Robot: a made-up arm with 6 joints. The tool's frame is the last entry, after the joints.
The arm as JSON. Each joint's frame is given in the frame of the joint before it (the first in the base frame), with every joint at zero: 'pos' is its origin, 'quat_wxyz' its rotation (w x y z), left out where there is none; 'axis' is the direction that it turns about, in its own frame. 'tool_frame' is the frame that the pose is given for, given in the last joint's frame.
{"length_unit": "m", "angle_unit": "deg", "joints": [
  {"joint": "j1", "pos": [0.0, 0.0, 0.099], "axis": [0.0, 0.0, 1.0]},
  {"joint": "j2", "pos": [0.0, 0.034, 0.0], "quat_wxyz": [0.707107, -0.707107, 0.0, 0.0], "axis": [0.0, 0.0, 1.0]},
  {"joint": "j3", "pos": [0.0, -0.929, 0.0], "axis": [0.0, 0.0, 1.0]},
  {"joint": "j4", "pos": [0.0, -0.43, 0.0], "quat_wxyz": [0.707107, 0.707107, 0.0, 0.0], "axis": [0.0, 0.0, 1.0]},
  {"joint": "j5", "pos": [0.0, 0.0, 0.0], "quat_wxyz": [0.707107, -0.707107, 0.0, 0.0], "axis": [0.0, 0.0, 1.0]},
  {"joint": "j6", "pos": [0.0, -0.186, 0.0], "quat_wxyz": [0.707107, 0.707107, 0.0, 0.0], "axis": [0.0, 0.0, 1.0]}
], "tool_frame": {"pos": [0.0, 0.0, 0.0]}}
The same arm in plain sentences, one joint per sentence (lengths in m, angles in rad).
The arm has six revolute joints in a row. What follows holds with every joint at zero, and every direction is one of the base frame's.
Joint 1 sits 0.099 m along +z from the base frame's origin and rotates about +z.
Joint 2 sits 0.034 m along +y from joint 1 and rotates about +y.
Joint 3 sits 0.929 m along +z from joint 2 and rotates about +y.
Joint 4 sits 0.43 m along +z from joint 3 and rotates about +z.
Joint 5 sits at the same point as joint 4 and rotates about +y.
Joint 6 sits 0.186 m along +z from joint 5 and rotates about +z.
The tool frame, which is the frame that the pose is given for, sits at the same point as joint 6; its axes are parallel to the base frame's.

